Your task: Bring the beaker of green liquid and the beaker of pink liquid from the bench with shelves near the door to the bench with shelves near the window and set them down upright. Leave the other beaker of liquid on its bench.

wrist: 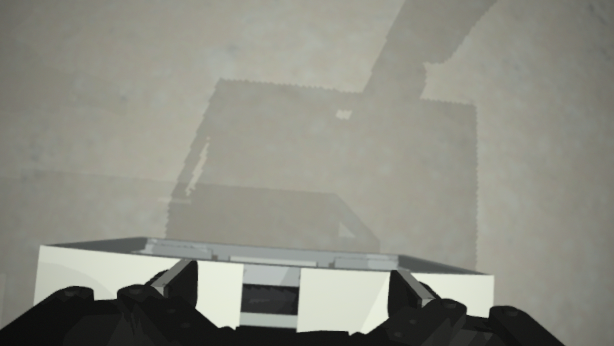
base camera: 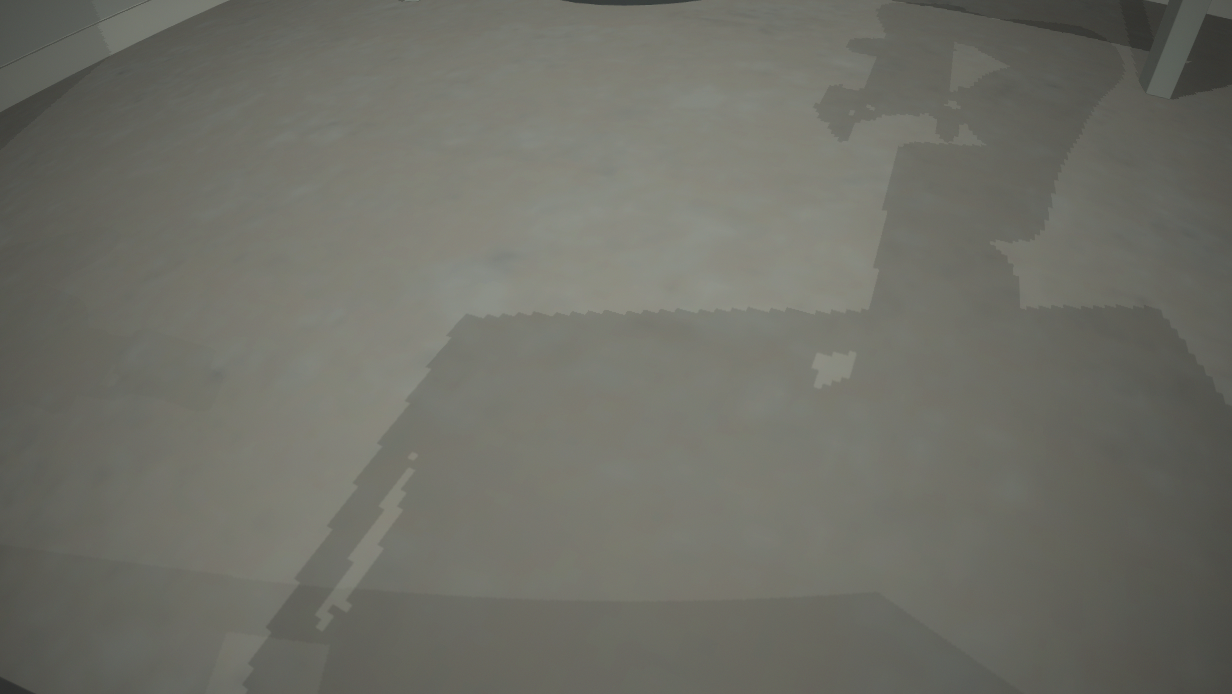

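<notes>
My gripper [wrist: 293, 287] is open, with its two dark fingers wide apart at the bottom of the wrist view and no object between them. It hangs above the white top of my own base [wrist: 345, 295]. The beakers of green, pink and other liquid do not show in either view. Neither bench with shelves can be made out for certain.
Grey floor [base camera: 603, 198] [wrist: 125, 125] stretches ahead, with the robot's shadow on it. A pale slanted leg [base camera: 1176, 51] stands at the upper right of the base camera view. A pale wall base [base camera: 103, 51] runs along the upper left. A dark curved edge [base camera: 629, 1] shows at the top middle.
</notes>
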